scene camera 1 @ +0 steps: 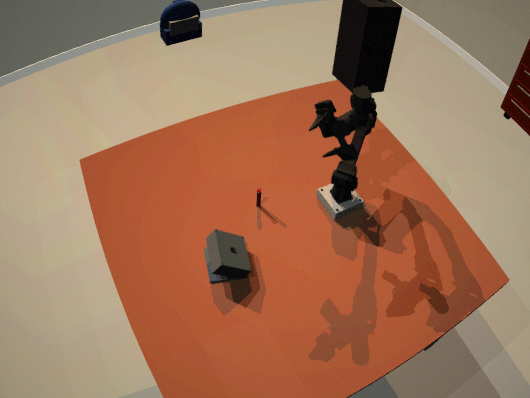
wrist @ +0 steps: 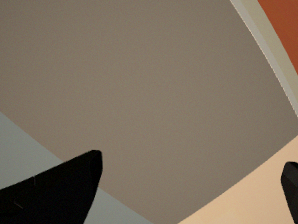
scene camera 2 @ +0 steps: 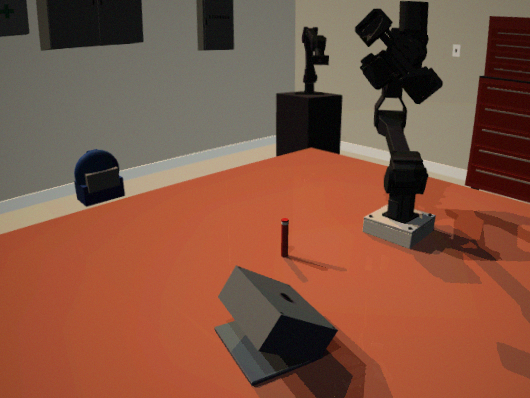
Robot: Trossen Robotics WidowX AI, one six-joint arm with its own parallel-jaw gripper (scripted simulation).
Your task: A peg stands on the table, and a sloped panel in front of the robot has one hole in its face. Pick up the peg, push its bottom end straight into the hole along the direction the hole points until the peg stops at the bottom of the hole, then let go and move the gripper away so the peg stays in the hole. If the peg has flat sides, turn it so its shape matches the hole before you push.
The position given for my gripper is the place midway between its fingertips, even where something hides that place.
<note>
My gripper [scene camera 2: 385, 59] is open, holding nothing. I also see a grey sloped panel [scene camera 2: 253, 300].
My gripper shows as well in scene camera 1 [scene camera 1: 316, 143] and in the wrist view [wrist: 194, 167]. The grey sloped panel is seen too in scene camera 1 [scene camera 1: 236, 265].
</note>
